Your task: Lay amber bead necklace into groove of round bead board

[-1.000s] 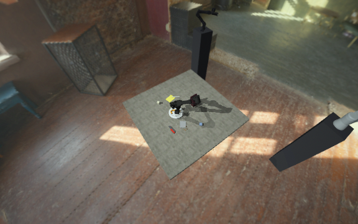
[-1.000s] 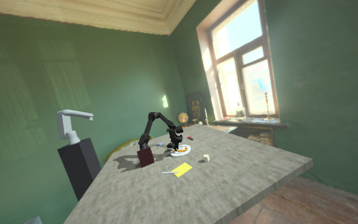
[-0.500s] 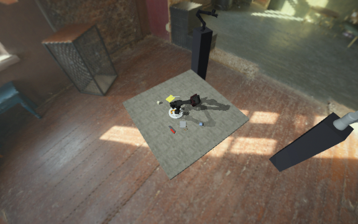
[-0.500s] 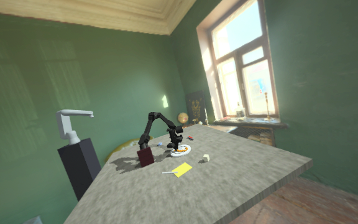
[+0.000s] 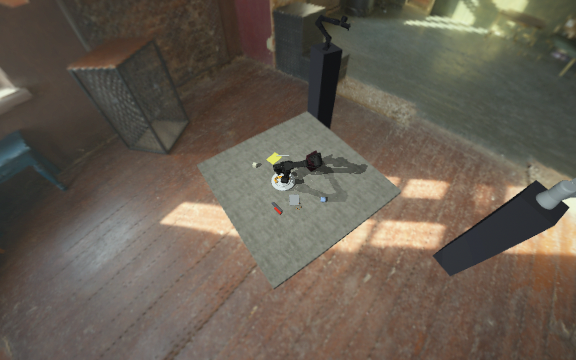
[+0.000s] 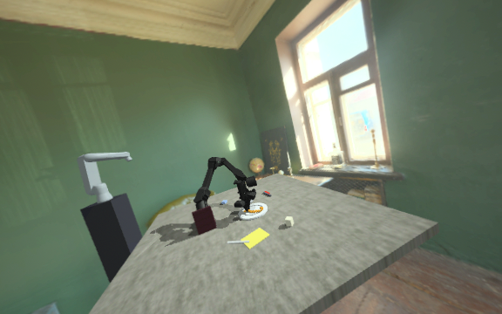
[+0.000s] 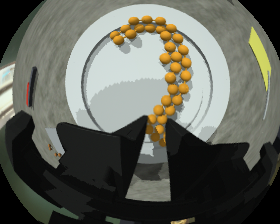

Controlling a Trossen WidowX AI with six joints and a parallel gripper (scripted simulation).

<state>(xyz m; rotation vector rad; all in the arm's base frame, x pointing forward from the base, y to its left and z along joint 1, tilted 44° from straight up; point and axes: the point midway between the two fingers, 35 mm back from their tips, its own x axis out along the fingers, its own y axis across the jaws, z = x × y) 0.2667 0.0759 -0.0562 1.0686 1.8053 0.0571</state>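
My gripper tip is 3 cm short of the board, 1 cm to the left of it and 1 cm above it. The rest, counted from my gripper tip: grey square (20 cm to the left, 4 cm ahead, 1 cm below); white stick (26 cm to the right, 11 cm behind, 1 cm below); yellow card (27 cm to the right, 2 cm behind, 1 cm below).
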